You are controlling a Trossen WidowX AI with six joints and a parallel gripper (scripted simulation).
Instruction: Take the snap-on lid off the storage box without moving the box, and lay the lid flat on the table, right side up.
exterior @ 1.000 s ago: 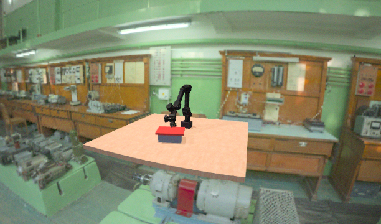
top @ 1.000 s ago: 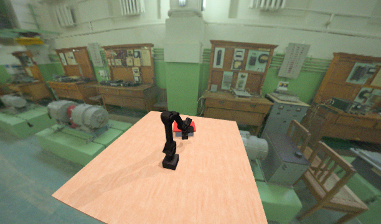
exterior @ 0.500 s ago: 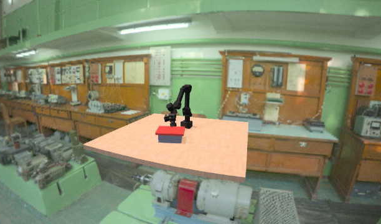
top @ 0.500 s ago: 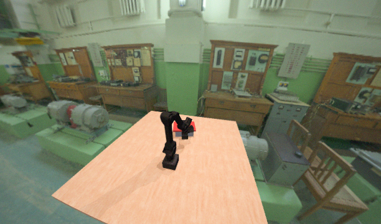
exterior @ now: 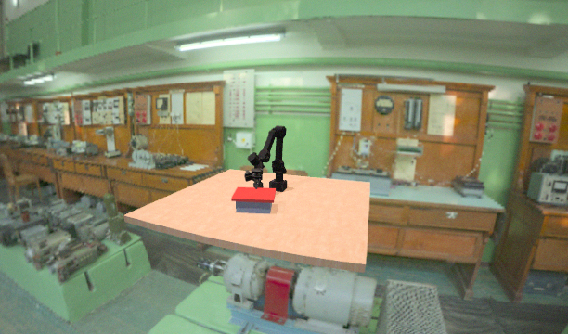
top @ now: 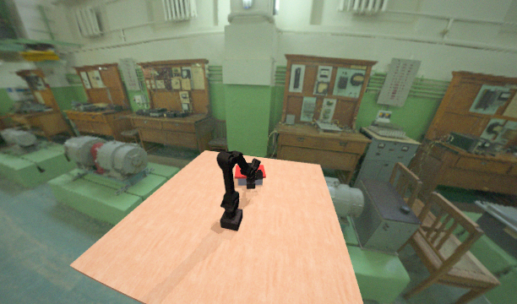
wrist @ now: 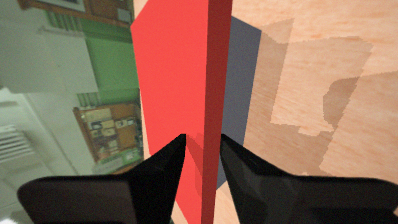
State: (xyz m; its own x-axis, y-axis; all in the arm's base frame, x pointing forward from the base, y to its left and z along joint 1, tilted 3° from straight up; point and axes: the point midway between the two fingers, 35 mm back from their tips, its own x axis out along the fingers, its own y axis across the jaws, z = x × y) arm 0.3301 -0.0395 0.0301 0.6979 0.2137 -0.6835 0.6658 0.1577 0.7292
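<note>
The red lid lies 70 mm ahead of my gripper tip and 20 mm to the left of it. Also, from my gripper tip: storage box (70 mm ahead, 20 mm to the left, 50 mm below).
</note>
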